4 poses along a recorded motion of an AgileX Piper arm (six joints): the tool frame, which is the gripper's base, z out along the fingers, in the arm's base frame.
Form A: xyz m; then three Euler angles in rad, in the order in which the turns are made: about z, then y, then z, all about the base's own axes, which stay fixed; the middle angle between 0 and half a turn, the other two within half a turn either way.
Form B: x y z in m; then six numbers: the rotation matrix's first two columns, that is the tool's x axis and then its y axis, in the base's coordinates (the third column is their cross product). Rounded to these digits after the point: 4 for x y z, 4 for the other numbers.
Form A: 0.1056 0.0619 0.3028 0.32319 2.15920 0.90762
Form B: 0.1056 0.0619 0.3028 -0.5743 -0.2192 -0.7888 -0.6387 0.7227 0.2642
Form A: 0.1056 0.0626 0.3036 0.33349 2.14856 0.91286
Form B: 0.1056 0.0626 0.3036 -0.5746 -0.2082 -0.7915 -0.6383 0.7193 0.2742
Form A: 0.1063 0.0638 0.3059 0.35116 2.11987 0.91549
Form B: 0.1063 0.0638 0.3059 -0.5714 -0.1789 -0.8010 -0.6351 0.7146 0.2934
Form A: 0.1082 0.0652 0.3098 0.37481 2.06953 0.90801
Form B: 0.1082 0.0652 0.3098 -0.5625 -0.1256 -0.8172 -0.6258 0.7106 0.3215
